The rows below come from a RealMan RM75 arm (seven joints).
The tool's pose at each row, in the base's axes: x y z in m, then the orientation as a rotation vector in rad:
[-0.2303 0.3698 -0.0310 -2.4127 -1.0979 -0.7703]
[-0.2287 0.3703 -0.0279 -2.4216 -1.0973 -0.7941]
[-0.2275 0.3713 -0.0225 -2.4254 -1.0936 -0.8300]
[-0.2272 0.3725 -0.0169 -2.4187 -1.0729 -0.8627]
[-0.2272 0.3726 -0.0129 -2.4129 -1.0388 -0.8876]
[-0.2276 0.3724 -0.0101 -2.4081 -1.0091 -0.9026]
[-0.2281 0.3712 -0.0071 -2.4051 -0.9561 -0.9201]
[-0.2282 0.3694 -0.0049 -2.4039 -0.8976 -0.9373]
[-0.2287 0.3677 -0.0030 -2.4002 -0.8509 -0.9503]
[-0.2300 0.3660 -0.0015 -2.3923 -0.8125 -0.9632]
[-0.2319 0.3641 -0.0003 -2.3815 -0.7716 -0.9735]
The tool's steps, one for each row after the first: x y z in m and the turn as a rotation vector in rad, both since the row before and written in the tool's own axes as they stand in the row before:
[0.0031 0.0006 -0.0016 -0.0187 0.0079 -0.0038]
[0.0046 -0.0002 -0.0032 -0.0205 0.0172 -0.0044]
[0.0044 -0.0010 -0.0035 -0.0094 0.0251 0.0077]
[0.0027 -0.0004 -0.0029 -0.0056 0.0241 0.0187]
[0.0016 -0.0004 -0.0023 -0.0021 0.0174 0.0177]
[0.0012 0.0002 -0.0030 -0.0043 0.0235 0.0337]
[0.0007 0.0009 -0.0026 -0.0065 0.0236 0.0376]
[0.0004 0.0006 -0.0025 -0.0034 0.0196 0.0302]
[-0.0003 0.0001 -0.0026 -0.0005 0.0196 0.0244]
[-0.0009 -0.0001 -0.0028 0.0025 0.0201 0.0271]

